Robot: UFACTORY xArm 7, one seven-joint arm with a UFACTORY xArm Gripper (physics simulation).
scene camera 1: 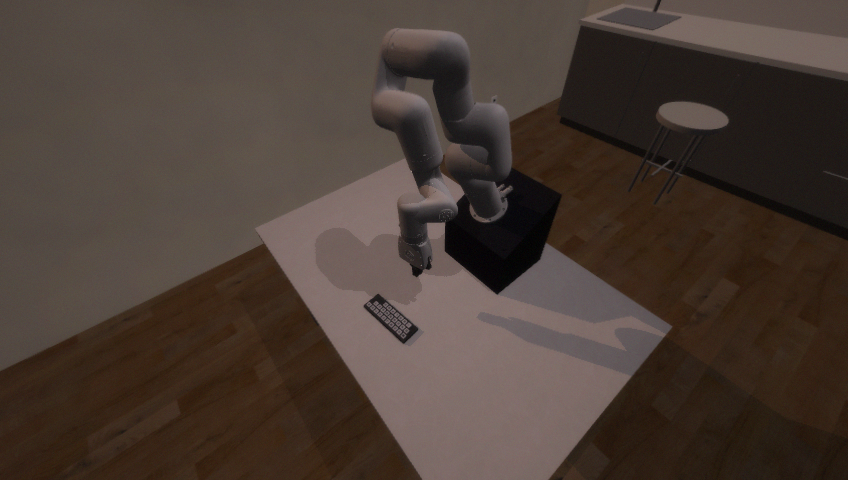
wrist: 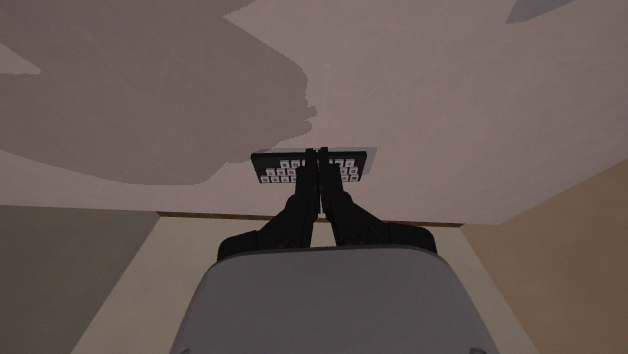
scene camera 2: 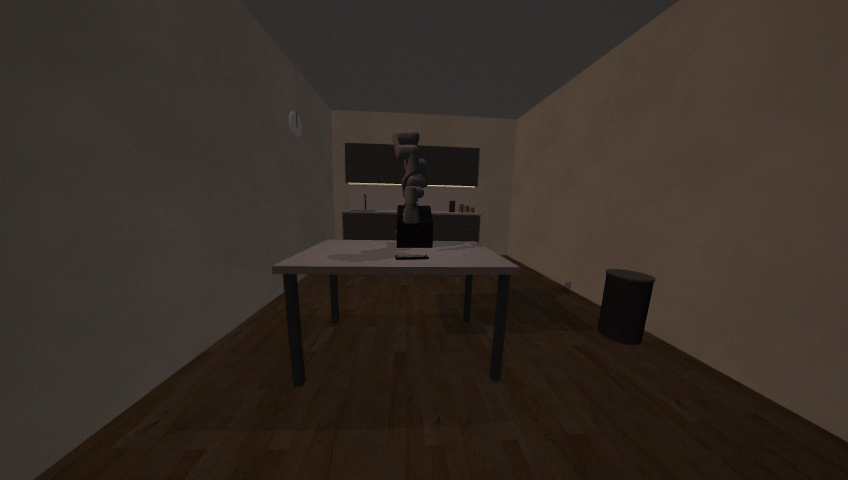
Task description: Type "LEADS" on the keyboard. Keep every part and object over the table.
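Seen in the pictures: gripper, fingertip midpoint: [scene camera 1: 417, 273] [wrist: 318, 161] [scene camera 2: 410, 234]; arm's base, link origin: [scene camera 1: 488, 206].
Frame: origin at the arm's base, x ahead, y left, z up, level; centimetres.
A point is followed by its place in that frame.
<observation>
A black keyboard [scene camera 1: 390, 318] @[x 42.4, y 10.7, z -22.2 cm] [scene camera 2: 411, 257] @[x 45.2, y 10.1, z -22.6 cm] [wrist: 284, 172] @[x 43.8, y 5.5, z -22.2 cm] with white letter keys lies flat on the pale table [scene camera 1: 476, 386] @[x 28.8, y 41.1, z -23.8 cm] [scene camera 2: 357, 270] @[x 67.2, y -14.2, z -25.9 cm] [wrist: 450, 125] @[x 27.5, y 27.6, z -23.9 cm], near its long edge away from the arm's base. My gripper [scene camera 1: 417, 273] @[x 29.9, y 6.4, z -10.8 cm] [wrist: 318, 161] @[x 29.9, y 6.4, z -10.8 cm] is shut with nothing between the fingers. It hangs above the table, between the keyboard and the base, apart from the keys. In the wrist view the black fingers cover the keyboard's middle columns, and most letters are too small to read. In scene camera 2 the fingers blend into the dark base.
The arm stands on a black pedestal block [scene camera 1: 499, 255] @[x 6.2, y 16.1, z -5.0 cm] [scene camera 2: 414, 234] @[x 8.9, y 4.8, z -13.8 cm] at the table's other side. The arm's shadow falls on the table beside the keyboard. Off the table are a round stool [scene camera 1: 692, 115], a kitchen counter [scene camera 1: 714, 95] and a dark bin [scene camera 2: 624, 309].
</observation>
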